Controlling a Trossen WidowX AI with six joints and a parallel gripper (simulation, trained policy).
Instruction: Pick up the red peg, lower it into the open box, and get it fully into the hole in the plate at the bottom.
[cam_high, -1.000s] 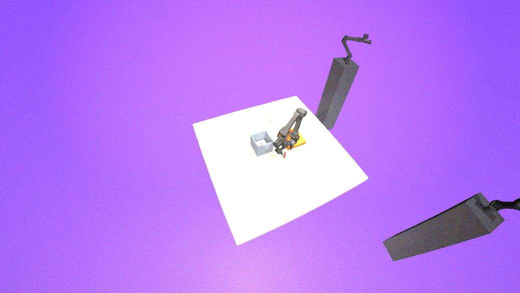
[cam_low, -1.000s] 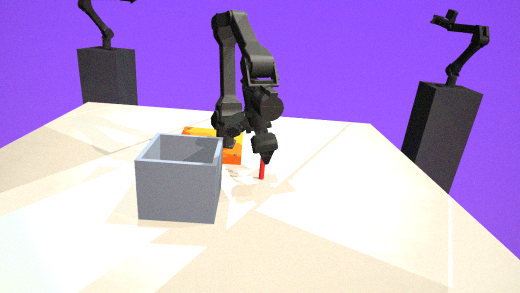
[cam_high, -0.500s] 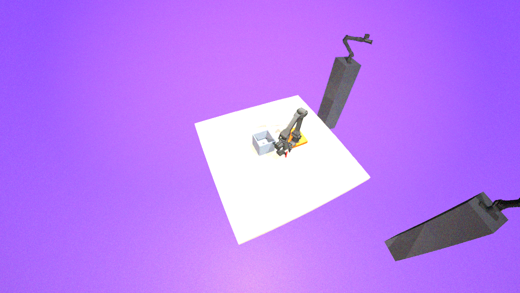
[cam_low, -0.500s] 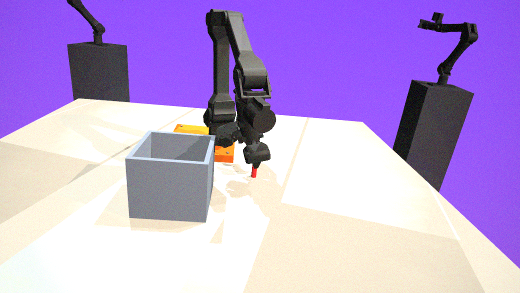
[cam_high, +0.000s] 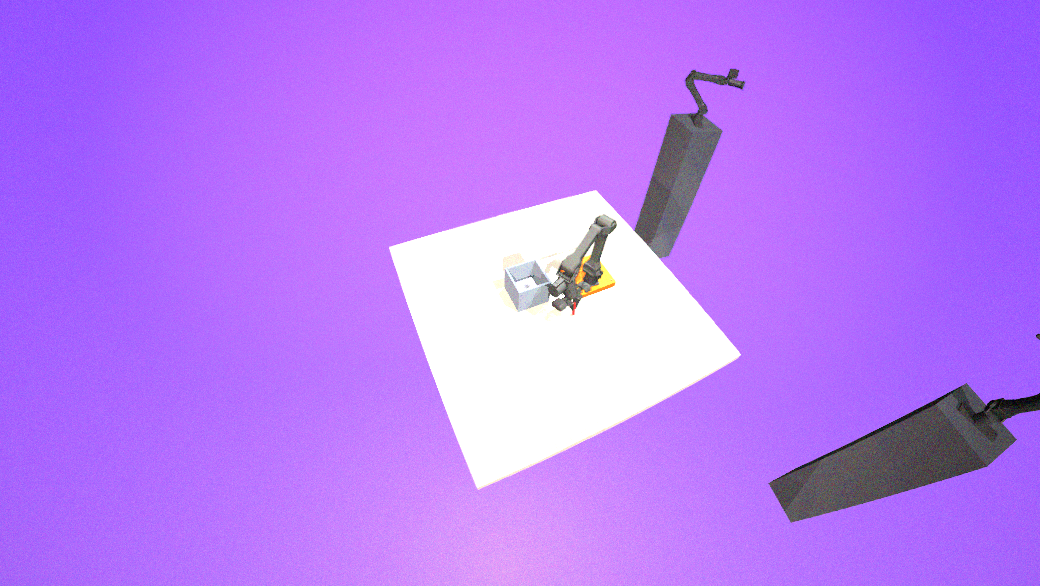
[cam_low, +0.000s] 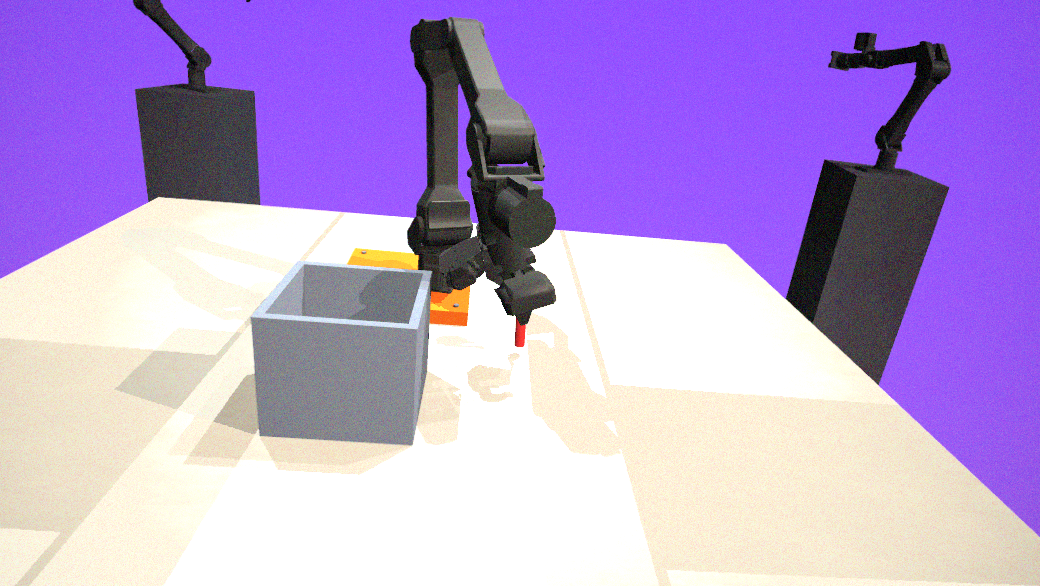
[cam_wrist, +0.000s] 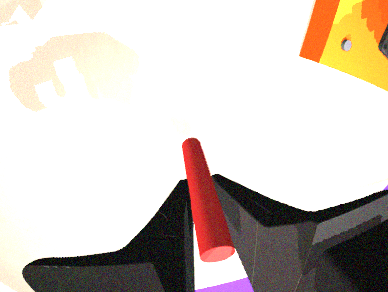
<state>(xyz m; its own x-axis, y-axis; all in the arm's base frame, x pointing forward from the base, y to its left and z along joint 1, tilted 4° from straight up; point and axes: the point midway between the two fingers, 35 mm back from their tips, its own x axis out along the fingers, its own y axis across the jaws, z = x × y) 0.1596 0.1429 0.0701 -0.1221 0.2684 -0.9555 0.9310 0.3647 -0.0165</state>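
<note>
The plate is 18 cm to the right of my gripper tip, 16 cm ahead of it and 1 cm below it. The rest, counted from my gripper tip: red peg right at my gripper tip.
</note>
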